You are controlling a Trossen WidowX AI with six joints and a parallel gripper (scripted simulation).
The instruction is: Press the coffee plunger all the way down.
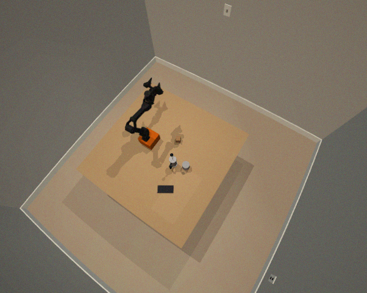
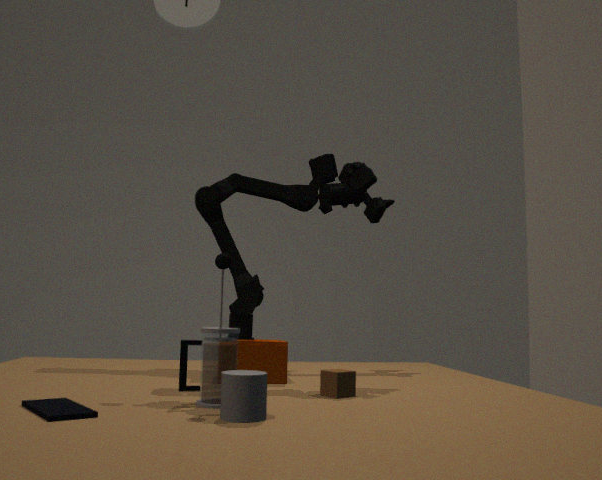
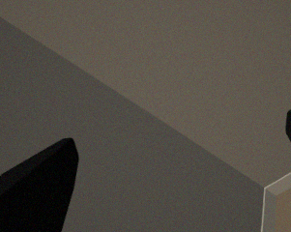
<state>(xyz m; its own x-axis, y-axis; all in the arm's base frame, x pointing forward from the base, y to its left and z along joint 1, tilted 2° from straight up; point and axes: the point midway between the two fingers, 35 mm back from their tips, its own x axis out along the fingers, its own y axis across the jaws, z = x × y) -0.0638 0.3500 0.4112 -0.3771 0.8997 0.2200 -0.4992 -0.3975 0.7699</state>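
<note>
Now: the glass coffee press 46 cm ahead of my gripper tip, 45 cm to the right of it and 38 cm below it.
</note>
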